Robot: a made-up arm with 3 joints. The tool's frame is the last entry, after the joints.
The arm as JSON. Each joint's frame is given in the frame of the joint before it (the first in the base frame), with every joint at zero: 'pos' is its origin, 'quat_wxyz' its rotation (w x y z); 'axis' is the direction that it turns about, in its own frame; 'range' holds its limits. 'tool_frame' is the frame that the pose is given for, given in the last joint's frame.
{
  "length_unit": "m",
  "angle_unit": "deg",
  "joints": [
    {
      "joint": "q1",
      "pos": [
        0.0,
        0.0,
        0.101
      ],
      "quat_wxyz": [
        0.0,
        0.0,
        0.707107,
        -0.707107
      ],
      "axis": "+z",
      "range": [
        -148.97,
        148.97
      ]
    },
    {
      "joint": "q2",
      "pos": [
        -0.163,
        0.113,
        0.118
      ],
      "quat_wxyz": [
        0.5,
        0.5,
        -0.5,
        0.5
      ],
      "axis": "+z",
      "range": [
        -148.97,
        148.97
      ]
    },
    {
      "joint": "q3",
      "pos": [
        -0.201,
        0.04,
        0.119
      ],
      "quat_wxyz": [
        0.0,
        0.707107,
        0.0,
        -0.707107
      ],
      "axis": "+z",
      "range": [
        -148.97,
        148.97
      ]
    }
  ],
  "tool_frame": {
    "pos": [
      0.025,
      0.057,
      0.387
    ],
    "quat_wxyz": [
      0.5,
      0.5,
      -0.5,
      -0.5
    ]
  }
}
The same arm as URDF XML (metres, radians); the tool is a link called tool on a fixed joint. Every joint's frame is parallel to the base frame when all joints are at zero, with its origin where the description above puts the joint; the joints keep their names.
<robot name="arm">
<joint name="tool_fixed" type="fixed"><parent link="link3"/><child link="tool"/><origin xyz="-0.057 0.387 -0.025"/></joint>
<joint name="q3" type="revolute"><parent link="link2"/><child link="link3"/><origin xyz="0.04 0.201 0.119"/><axis xyz="0 1 0"/><limit lower="-2.6" upper="2.6"/></joint>
<joint name="q2" type="revolute"><parent link="link1"/><child link="link2"/><origin xyz="0.163 -0.118 -0.113"/><axis xyz="0 0 1"/><limit lower="-2.6" upper="2.6"/></joint>
<joint name="q1" type="revolute"><parent link="base"/><child link="link1"/><origin xyz="0 0 0.101"/><axis xyz="0 -1 0"/><limit lower="-2.6" upper="2.6"/></joint>
<link name="base"/>
<link name="link1"/>
<link name="link2"/>
<link name="link3"/>
<link name="tool"/>
</robot>

